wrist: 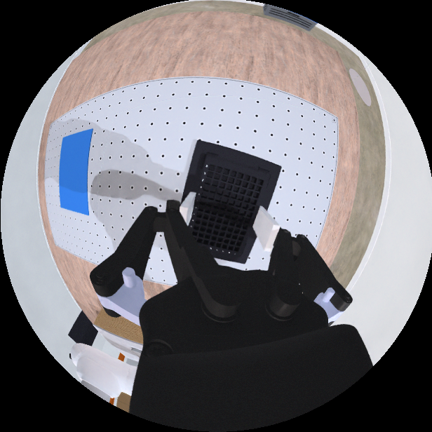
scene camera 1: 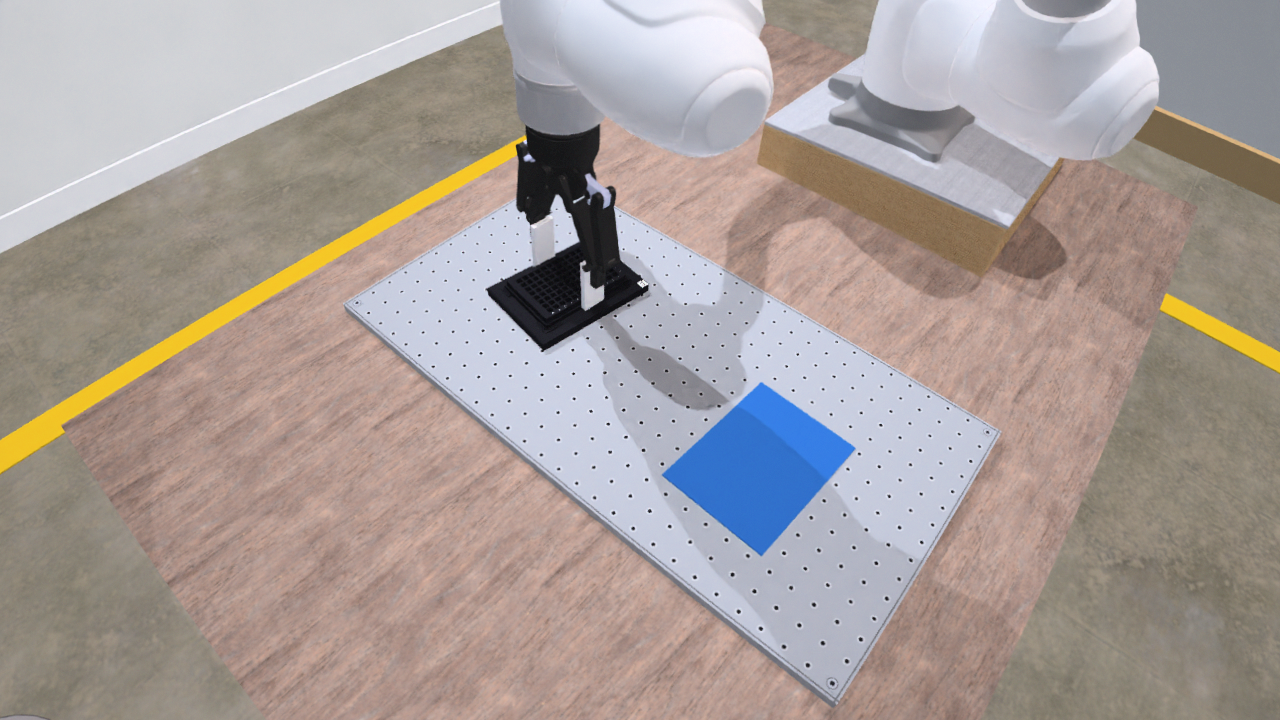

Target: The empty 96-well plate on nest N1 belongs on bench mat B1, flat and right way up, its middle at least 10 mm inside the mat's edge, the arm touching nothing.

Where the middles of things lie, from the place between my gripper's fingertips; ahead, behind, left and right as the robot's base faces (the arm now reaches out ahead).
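Black 96-well plate (scene camera 1: 551, 291): right at my hand. Black nest N1 (scene camera 1: 579, 320): 10 mm below my hand. Blue bench mat B1 (scene camera 1: 760, 465): 50 mm ahead of my hand, 320 mm to the left of it, 10 mm below it. Going by their middles, the blue bench mat B1 is the farthest from my hand of the things named here.
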